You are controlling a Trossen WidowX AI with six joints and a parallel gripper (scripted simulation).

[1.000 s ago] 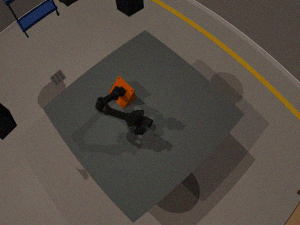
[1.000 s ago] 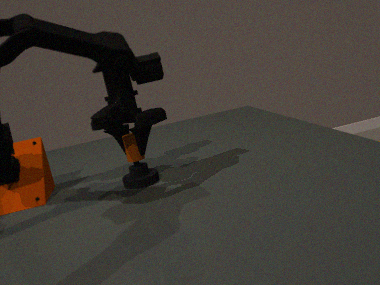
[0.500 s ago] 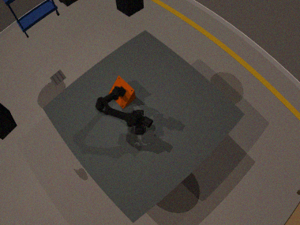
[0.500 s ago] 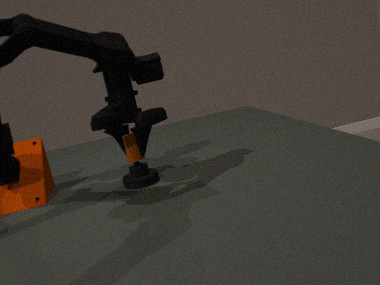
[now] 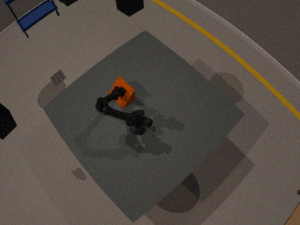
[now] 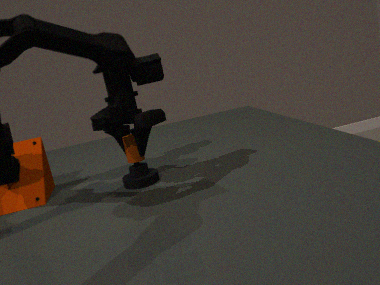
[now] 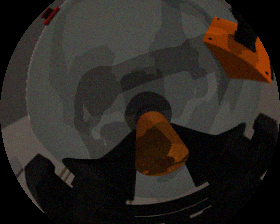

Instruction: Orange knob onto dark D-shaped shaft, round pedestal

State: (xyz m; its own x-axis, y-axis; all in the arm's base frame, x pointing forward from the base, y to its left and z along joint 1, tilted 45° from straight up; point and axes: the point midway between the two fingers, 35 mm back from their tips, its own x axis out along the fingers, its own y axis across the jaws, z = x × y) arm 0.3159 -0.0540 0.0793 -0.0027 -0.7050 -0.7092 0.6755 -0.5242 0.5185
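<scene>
My gripper tip is 3 cm above the dark pedestal. Round my gripper tip: knob (2 cm above).
</scene>
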